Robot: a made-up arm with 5 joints. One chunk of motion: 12 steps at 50 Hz.
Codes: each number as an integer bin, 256 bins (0 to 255) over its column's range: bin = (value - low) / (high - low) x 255, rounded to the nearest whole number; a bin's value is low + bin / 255 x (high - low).
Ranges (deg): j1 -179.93..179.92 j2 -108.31..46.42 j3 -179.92..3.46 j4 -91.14..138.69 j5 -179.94..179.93
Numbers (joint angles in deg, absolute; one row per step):
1: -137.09 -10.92 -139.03 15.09 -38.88
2: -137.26 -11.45 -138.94 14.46 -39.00
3: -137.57 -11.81 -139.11 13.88 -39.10
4: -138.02 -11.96 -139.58 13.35 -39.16
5: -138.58 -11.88 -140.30 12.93 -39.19
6: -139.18 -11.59 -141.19 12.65 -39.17
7: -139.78 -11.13 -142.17 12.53 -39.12
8: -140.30 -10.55 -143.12 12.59 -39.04
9: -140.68 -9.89 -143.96 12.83 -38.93
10: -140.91 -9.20 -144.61 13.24 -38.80
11: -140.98 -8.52 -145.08 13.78 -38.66
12: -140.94 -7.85 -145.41 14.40 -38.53
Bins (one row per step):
1: 30 161 57 118 100
2: 30 160 57 117 100
3: 30 159 57 117 100
4: 30 159 56 116 100
5: 29 159 55 115 100
6: 29 159 54 115 100
7: 28 160 52 115 100
8: 28 161 51 115 100
9: 28 162 50 115 100
10: 28 163 49 116 100
11: 28 164 48 116 100
12: 28 166 48 117 100

